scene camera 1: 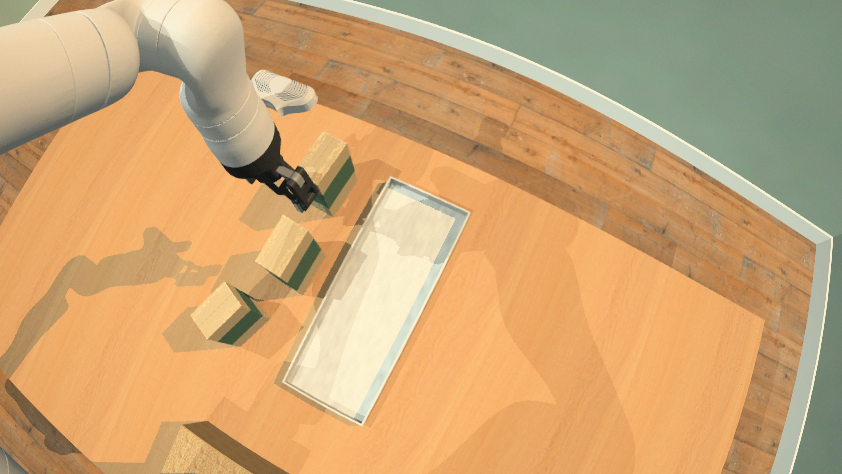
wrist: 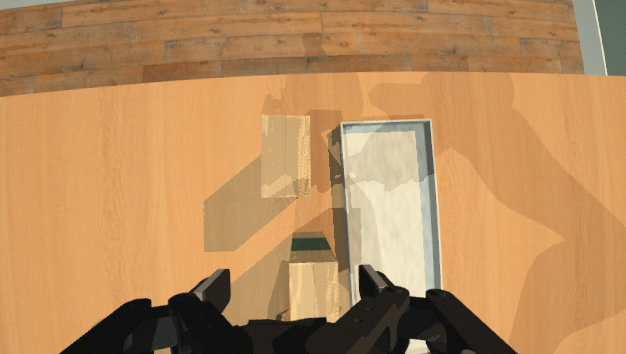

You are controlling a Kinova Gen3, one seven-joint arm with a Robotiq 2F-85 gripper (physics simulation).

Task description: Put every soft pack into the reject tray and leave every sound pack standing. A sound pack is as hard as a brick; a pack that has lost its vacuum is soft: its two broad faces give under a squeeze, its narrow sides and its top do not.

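Places are measured from the arm's base along level axes (x ahead, y left, z up), in centimetres.
Pixels of known places: gripper, fingertip midpoint: (scene camera 1: 278,191) (wrist: 294,281).
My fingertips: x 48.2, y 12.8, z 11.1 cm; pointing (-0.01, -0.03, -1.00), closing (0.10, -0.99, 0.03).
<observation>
Behind a point stands the place of what it marks.
Three tan packs with green bands stand in a row left of the reject tray (scene camera 1: 382,306) {x 45.8, y -4.3, z -9.6 cm} (wrist: 400,215) {x 50.7, y -4.1, z -9.6 cm}: a far pack (scene camera 1: 325,154) {x 58.1, y 14.0, z 4.1 cm} (wrist: 285,156) {x 57.2, y 14.5, z 4.2 cm}, a middle pack (scene camera 1: 287,244) {x 43.8, y 9.9, z 4.1 cm} (wrist: 313,292) {x 44.1, y 10.7, z 4.2 cm} and a near pack (scene camera 1: 220,308) {x 29.8, y 12.9, z 4.1 cm}, which is turned at an angle and does not show in the wrist view. No pack shows in the tray. My gripper (scene camera 1: 309,199) (wrist: 294,281) {x 48.2, y 12.8, z 11.1 cm} is open and empty, above the packs. In the wrist view the middle pack's top appears between the fingertips, its lower part hidden by the gripper. Softness cannot be told by sight.
A larger tan box (scene camera 1: 200,452) {x 7.3, y 4.1, z 0.1 cm} shows in part at the bottom edge of the scene view. The tray's low rim runs close along the right of the row. A white, vented, rounded part (scene camera 1: 285,92) shows beside the arm, near the far pack.
</observation>
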